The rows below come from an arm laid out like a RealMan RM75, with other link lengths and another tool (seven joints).
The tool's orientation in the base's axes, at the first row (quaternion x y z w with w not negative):
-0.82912 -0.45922 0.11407 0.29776
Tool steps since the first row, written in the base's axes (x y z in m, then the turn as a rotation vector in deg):
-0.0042 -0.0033 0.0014 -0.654 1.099 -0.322
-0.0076 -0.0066 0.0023 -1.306 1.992 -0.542
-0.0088 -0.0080 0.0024 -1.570 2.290 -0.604
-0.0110 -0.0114 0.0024 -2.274 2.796 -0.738
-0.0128 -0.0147 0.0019 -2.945 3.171 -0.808
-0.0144 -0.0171 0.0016 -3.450 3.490 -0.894
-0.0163 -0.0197 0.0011 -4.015 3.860 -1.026
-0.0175 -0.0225 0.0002 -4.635 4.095 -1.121
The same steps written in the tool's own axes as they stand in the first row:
-0.0049 -0.0024 -0.0005 0.523 -0.701 0.987
-0.0095 -0.0040 -0.0009 0.885 -1.380 1.811
-0.0113 -0.0043 -0.0010 0.982 -1.645 2.098
-0.0153 -0.0045 -0.0013 1.001 -2.256 2.728
-0.0191 -0.0041 -0.0013 0.936 -2.830 3.240
-0.0220 -0.0041 -0.0013 0.914 -3.257 3.666
-0.0252 -0.0041 -0.0010 0.898 -3.718 4.176
-0.0283 -0.0032 -0.0008 0.743 -4.185 4.630

